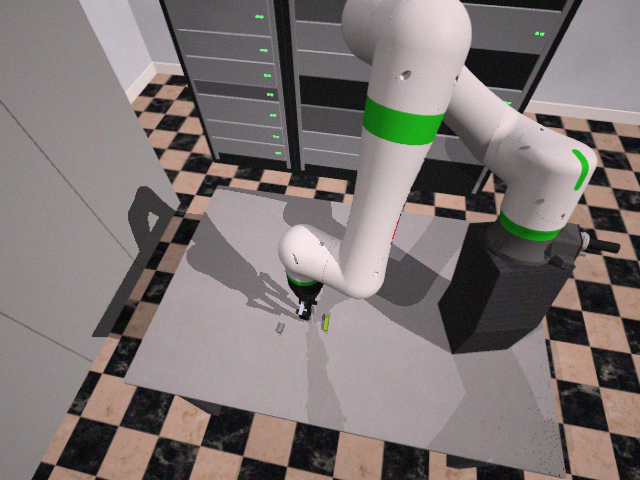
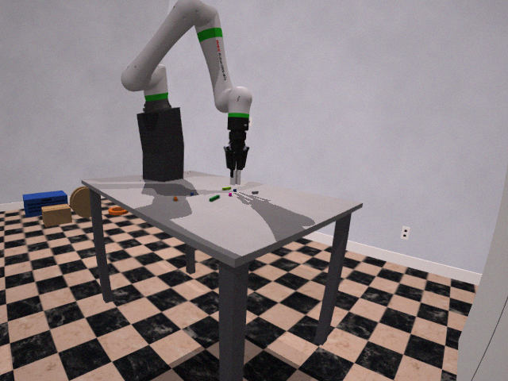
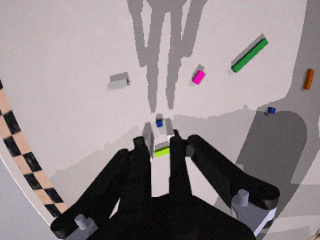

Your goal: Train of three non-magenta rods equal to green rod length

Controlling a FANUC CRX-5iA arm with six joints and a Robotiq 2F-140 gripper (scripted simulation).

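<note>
Now: hand 6 cm above the lime rod, 5 cm past it and 1 cm to the left of it. From my hand the other things lie so: magenta rod 7 cm to the right, 7 cm ahead, 6 cm below; grey rod 7 cm ahead, 6 cm to the left, 6 cm below; green rod 16 cm to the right, 10 cm ahead, 6 cm below.
</note>
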